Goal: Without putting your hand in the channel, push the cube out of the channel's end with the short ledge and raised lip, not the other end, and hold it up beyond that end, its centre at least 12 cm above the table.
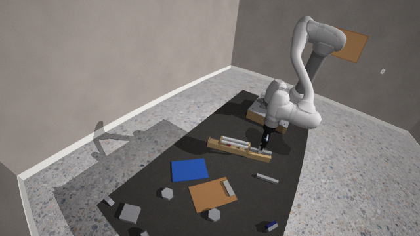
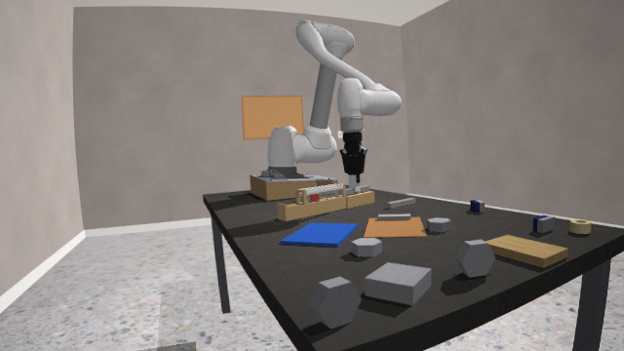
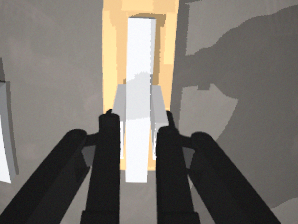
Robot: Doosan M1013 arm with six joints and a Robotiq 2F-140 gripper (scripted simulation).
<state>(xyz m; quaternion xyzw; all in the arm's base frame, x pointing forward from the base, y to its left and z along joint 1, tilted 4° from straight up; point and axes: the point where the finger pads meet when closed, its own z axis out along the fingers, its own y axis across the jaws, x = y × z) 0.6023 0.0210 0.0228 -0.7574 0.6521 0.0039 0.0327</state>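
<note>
My hand is 16 cm short of the light grey stick, 10 cm to the right of it and 8 cm above it. From my hand the other things lie so: channel 3 cm ahead, 17 cm to the right, 3 cm below; grey bar 1 cm to the left, 3 cm below; red cube 3 cm ahead, 21 cm to the right, 3 cm below.
</note>
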